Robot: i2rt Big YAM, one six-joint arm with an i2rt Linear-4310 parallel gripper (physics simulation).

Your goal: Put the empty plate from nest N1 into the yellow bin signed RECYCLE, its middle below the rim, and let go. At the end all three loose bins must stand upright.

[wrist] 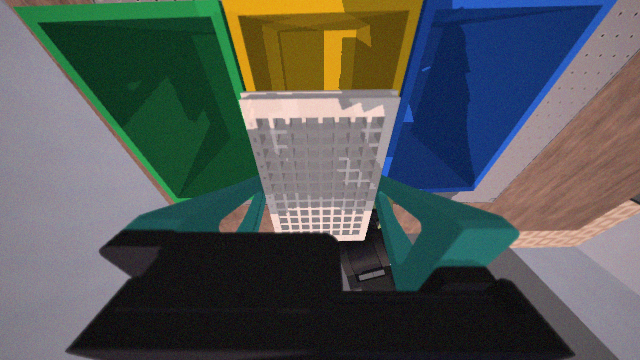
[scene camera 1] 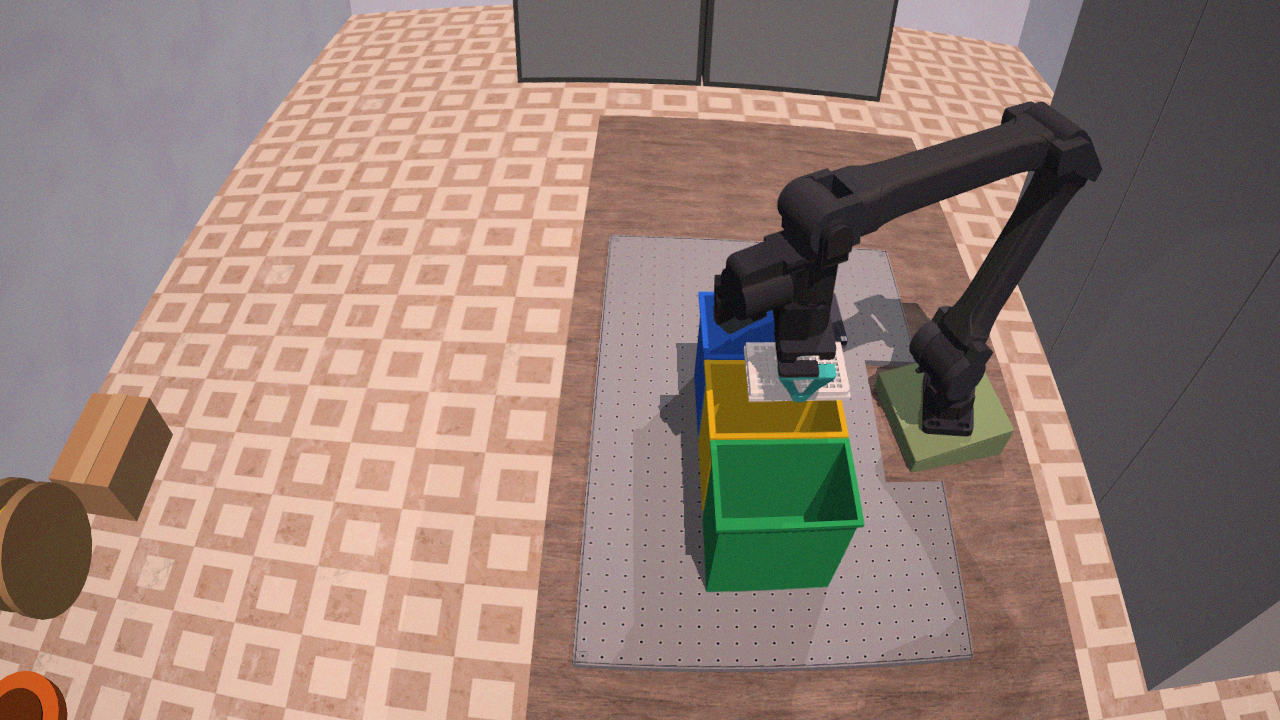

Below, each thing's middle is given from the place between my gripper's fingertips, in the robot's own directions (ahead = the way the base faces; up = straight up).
Labels:
The yellow bin (scene camera 1: 727, 414) lies 20 mm ahead of my hand and 140 mm below it. Round my hand: blue bin (scene camera 1: 714, 343) (50 mm ahead, 130 mm to the right, 140 mm below); green bin (scene camera 1: 779, 514) (20 mm behind, 130 mm to the left, 140 mm below); white plate (scene camera 1: 763, 384) (10 mm above).

